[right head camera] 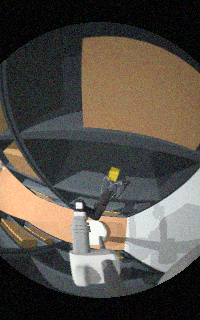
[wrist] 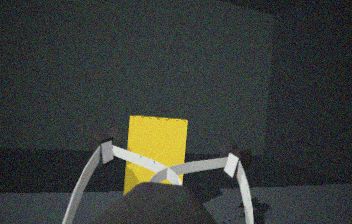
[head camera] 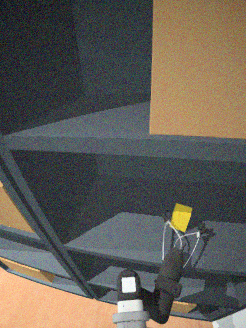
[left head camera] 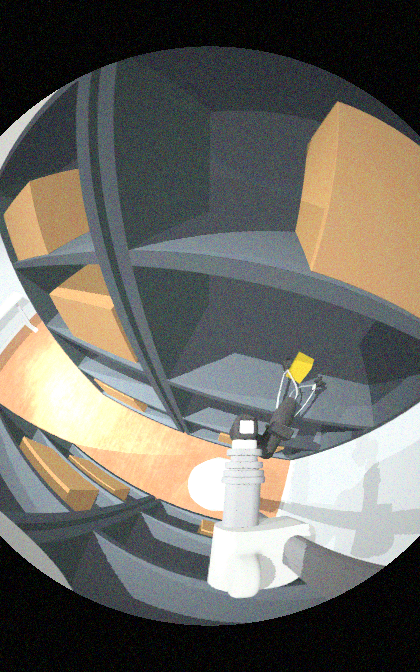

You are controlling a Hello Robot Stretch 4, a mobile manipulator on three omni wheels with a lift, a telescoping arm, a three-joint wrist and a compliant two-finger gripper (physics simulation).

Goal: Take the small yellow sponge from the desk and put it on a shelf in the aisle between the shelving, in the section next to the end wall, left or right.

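Frame: origin at the robot's base, x ahead, y left, z up, level; centimetres.
Seen in the pictures: gripper, fingertip midpoint: [right head camera: 115,173] [wrist: 171,145] [head camera: 185,217] [left head camera: 304,367]; robot's base at its link origin: [right head camera: 92,231] [left head camera: 216,482].
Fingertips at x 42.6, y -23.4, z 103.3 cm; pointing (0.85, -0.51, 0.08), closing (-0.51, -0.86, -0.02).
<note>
Offsets run from my fingertips to a thing's top centre. Level surfaces: height alone.
The small yellow sponge @(dx +1.3, dy +1.0, dz +3.0 cm) [head camera: 181,218] [left head camera: 301,368] [right head camera: 114,174] [wrist: 157,140] is upright in a shelf bay, over the dark grey shelf board @(dz -7.0 cm) [head camera: 120,232] [left head camera: 235,370] [right head camera: 85,182] [wrist: 305,205]. My gripper [head camera: 184,226] [left head camera: 303,374] [right head camera: 114,180] [wrist: 171,145] reaches into this bay and is open. Its fingertips stand on either side of the sponge, with a visible gap on each side in the wrist view. The sponge's lower end is hidden behind the gripper body and finger strips, so whether it touches the board cannot be told.
A large cardboard box @(dx -0.6, dy -7.2, dz +65.8 cm) [head camera: 200,65] [left head camera: 370,200] [right head camera: 140,85] stands on the shelf above. Shelf uprights [left head camera: 107,200] run left of the bay, with more boxes [left head camera: 95,320] beyond. A pale end wall [left head camera: 400,450] [right head camera: 175,210] is at the right. Opposite shelving holds a box @(dx -67.7, dy +113.5, dz -25.7 cm) [left head camera: 55,470].
</note>
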